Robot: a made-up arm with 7 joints. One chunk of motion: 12 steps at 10 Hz.
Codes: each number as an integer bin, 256 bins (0 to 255) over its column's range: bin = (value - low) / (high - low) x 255, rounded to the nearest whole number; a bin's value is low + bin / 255 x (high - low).
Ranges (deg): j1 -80.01..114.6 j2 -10..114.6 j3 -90.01..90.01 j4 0..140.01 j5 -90.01..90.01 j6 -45.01..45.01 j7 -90.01..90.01
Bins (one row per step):
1: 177 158 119 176 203 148 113
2: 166 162 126 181 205 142 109
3: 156 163 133 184 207 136 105
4: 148 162 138 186 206 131 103
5: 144 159 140 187 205 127 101
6: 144 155 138 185 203 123 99
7: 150 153 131 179 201 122 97
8: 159 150 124 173 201 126 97
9: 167 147 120 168 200 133 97
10: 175 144 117 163 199 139 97
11: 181 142 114 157 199 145 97
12: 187 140 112 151 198 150 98
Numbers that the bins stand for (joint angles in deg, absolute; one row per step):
1: 55.07 67.20 -6.00 96.63 53.30 7.24 -10.24
2: 46.68 69.16 -1.06 99.38 54.71 5.12 -13.06
3: 39.05 69.65 3.88 101.03 56.12 3.00 -15.88
4: 32.94 69.16 7.41 102.12 55.42 1.24 -17.30
5: 29.89 67.69 8.82 102.67 54.71 -0.18 -18.71
6: 29.89 65.74 7.41 101.58 53.30 -1.59 -20.12
7: 34.47 64.76 2.47 98.28 51.89 -1.94 -21.53
8: 41.34 63.29 -2.47 94.99 51.89 -0.53 -21.53
9: 47.44 61.83 -5.29 92.24 51.18 1.94 -21.53
10: 53.55 60.36 -7.41 89.50 50.48 4.06 -21.53
11: 58.12 59.39 -9.53 86.20 50.48 6.18 -21.53
12: 62.70 58.41 -10.94 82.91 49.77 7.94 -20.83

